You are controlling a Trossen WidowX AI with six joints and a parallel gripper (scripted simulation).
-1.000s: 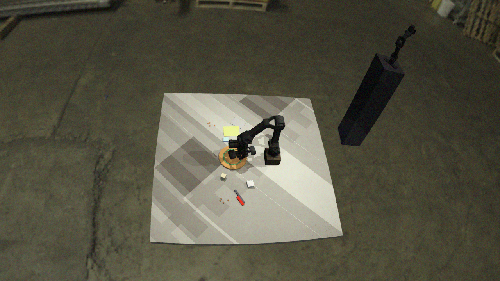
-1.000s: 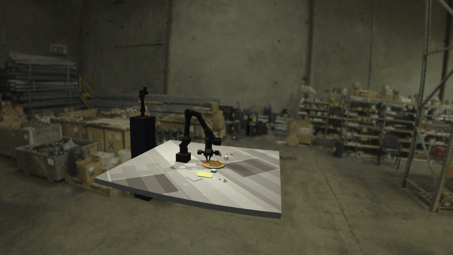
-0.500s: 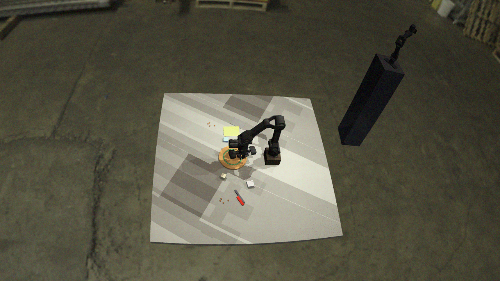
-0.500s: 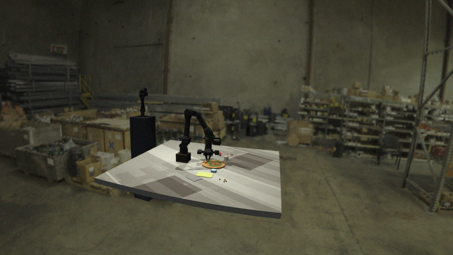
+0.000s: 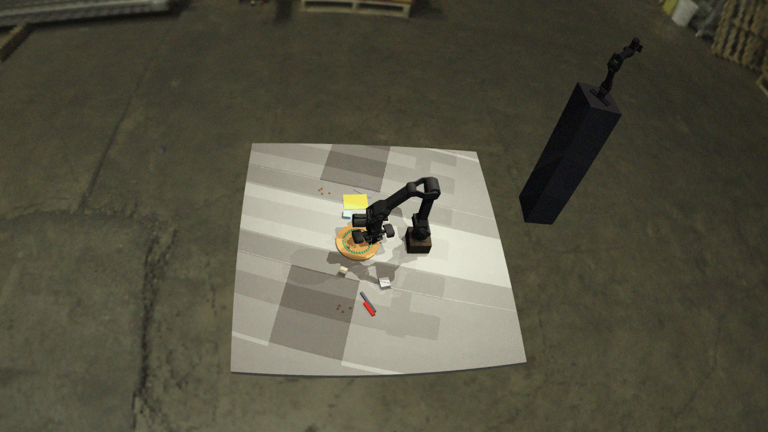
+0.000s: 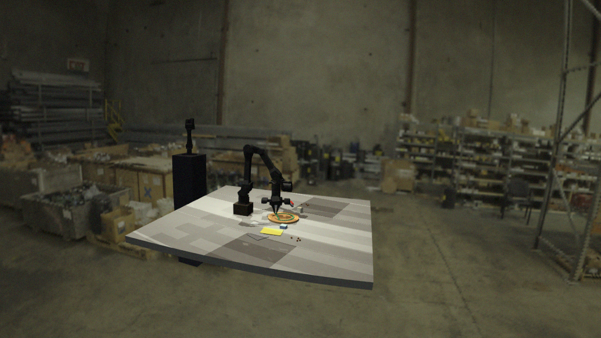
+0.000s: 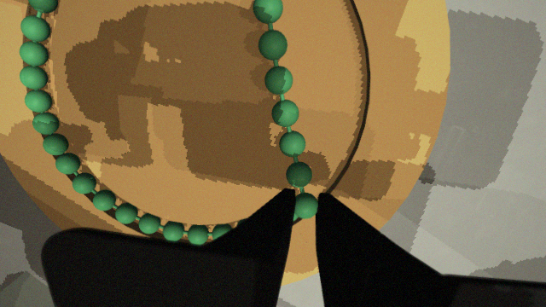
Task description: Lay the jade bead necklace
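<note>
The blue block is 17 cm to the right of my gripper tip, 11 cm ahead of it and 1 cm below it. Round my gripper tip: yellow pad (25 cm to the right, 7 cm ahead, 2 cm below); then white strip (17 cm to the right, 4 cm behind, 2 cm below); then cream cube (16 cm to the left, 12 cm ahead).
</note>
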